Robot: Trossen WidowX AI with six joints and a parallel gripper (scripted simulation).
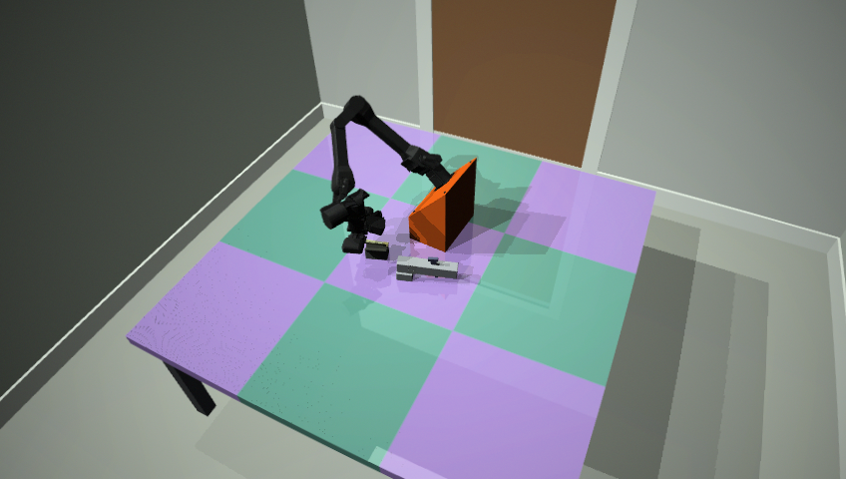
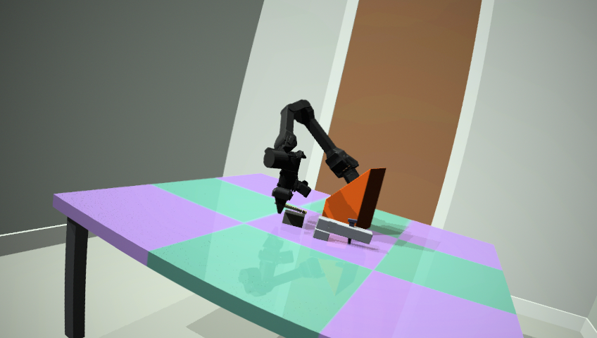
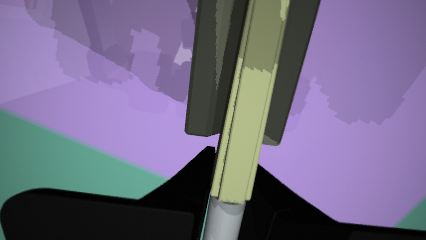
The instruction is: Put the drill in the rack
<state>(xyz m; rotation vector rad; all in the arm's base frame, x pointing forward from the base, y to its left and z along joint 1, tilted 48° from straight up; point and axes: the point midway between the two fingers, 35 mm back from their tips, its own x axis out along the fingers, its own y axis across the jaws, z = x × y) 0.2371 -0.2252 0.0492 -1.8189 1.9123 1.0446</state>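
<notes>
Now: gripper tip 1 cm past the drill, 4 cm to the right of it and 3 cm below it. Also, from my gripper tip: dark t-shaped pin: 1 cm ahead, 25 cm to the left, 3 cm above; grey housing block: 2 cm ahead, 23 cm to the left, 1 cm above; olive-grey block: 1 cm behind, 5 cm to the left, 1 cm below.
</notes>
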